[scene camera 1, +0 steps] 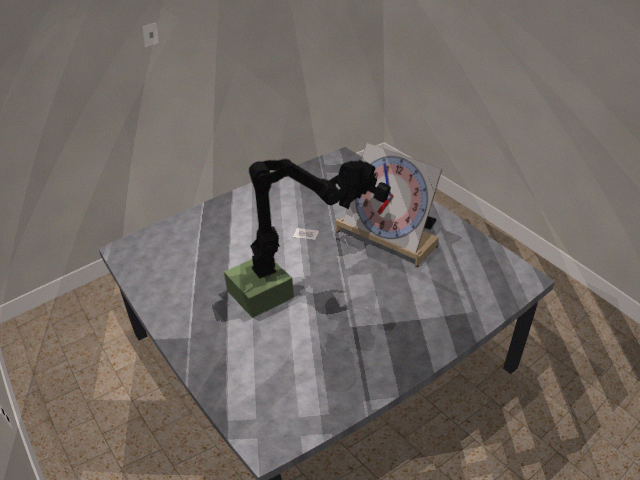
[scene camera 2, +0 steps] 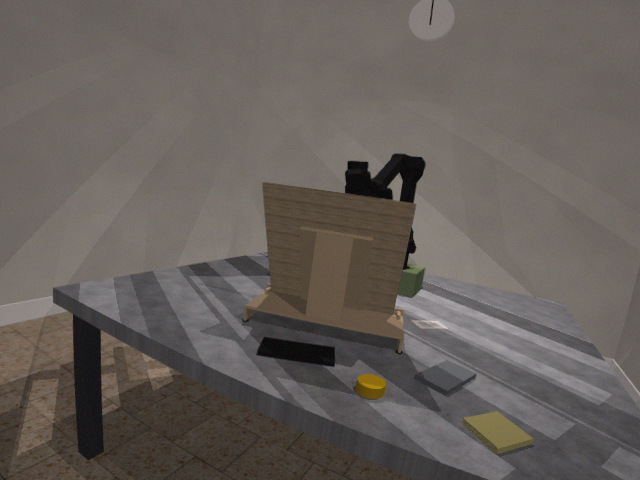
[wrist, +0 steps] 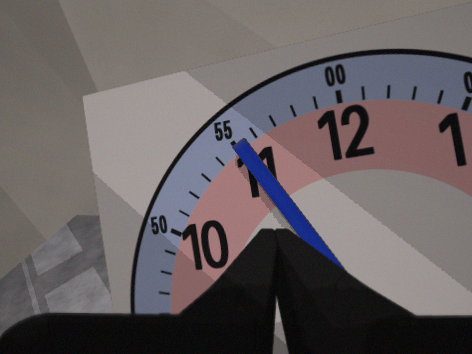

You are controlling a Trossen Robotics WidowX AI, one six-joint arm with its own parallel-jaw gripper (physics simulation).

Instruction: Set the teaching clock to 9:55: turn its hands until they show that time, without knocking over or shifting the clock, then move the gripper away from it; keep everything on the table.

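Frame: origin at the arm's base, x right, y ahead, z up, level; metres.
Where they show: gripper, fingertip midpoint: (scene camera 1: pixel 374 175) (wrist: pixel 273 242); arm's base at its link origin: (scene camera 1: pixel 263 270).
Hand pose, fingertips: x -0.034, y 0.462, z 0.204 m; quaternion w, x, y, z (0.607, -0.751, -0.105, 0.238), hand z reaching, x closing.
Note:
Each offset is from my fingertips to the top centre of the thing.
The teaching clock (scene camera 1: pixel 402 206) (scene camera 2: pixel 330 268) (wrist: pixel 390 215) stands upright on its wooden base near the back of the table, its back towards scene camera 2. Its blue minute hand (scene camera 1: pixel 386 178) (wrist: pixel 280 197) points at the 55 mark, the tip almost on the tick. Its red hour hand {dx +0.009, dy +0.042, dz -0.091 m} (scene camera 1: pixel 383 207) points down-left, between 6 and 7 as seen in scene camera 1; it does not show in the wrist view. My gripper (scene camera 1: pixel 383 192) (wrist: pixel 273 242) is shut and empty, in front of the dial on the left side of the blue hand. Whether it touches that hand cannot be told.
Behind the clock lie a black block {dx -0.030, dy +0.226, dz -0.283 m} (scene camera 2: pixel 296 351), an orange disc {dx -0.204, dy +0.248, dz -0.272 m} (scene camera 2: pixel 370 386), a grey slab {dx -0.300, dy +0.097, dz -0.281 m} (scene camera 2: pixel 445 376) and a yellow pad {dx -0.414, dy +0.226, dz -0.280 m} (scene camera 2: pixel 497 431). A white card {dx -0.178, dy -0.192, dz -0.290 m} (scene camera 1: pixel 306 234) (scene camera 2: pixel 430 324) lies between the clock and my green base block (scene camera 1: pixel 271 297) (scene camera 2: pixel 411 281).

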